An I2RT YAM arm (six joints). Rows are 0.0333 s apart.
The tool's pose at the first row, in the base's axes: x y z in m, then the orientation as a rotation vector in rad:
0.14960, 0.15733, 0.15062, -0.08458, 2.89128, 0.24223
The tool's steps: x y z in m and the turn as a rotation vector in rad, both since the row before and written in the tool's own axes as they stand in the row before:
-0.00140, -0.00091, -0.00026, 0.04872, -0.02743, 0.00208
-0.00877, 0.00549, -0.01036, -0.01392, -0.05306, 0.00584
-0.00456, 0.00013, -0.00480, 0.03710, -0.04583, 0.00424
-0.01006, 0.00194, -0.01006, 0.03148, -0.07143, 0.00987
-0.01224, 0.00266, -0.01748, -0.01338, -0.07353, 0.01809
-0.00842, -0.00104, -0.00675, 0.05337, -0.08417, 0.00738
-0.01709, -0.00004, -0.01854, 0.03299, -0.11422, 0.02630
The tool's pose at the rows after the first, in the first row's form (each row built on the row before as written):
0.15097, 0.15644, 0.15106, -0.06917, 2.86817, 0.17185
0.15637, 0.16088, 0.16393, -0.05805, 2.81476, 0.19191
0.15920, 0.16043, 0.16990, -0.03874, 2.77195, 0.14015
0.16492, 0.16142, 0.18303, -0.01173, 2.70272, 0.09848
0.16856, 0.16274, 0.20418, 0.01210, 2.62904, 0.12011
0.17263, 0.16088, 0.21406, 0.04422, 2.54763, 0.05081
0.17642, 0.15961, 0.23896, 0.09093, 2.43385, 0.01600

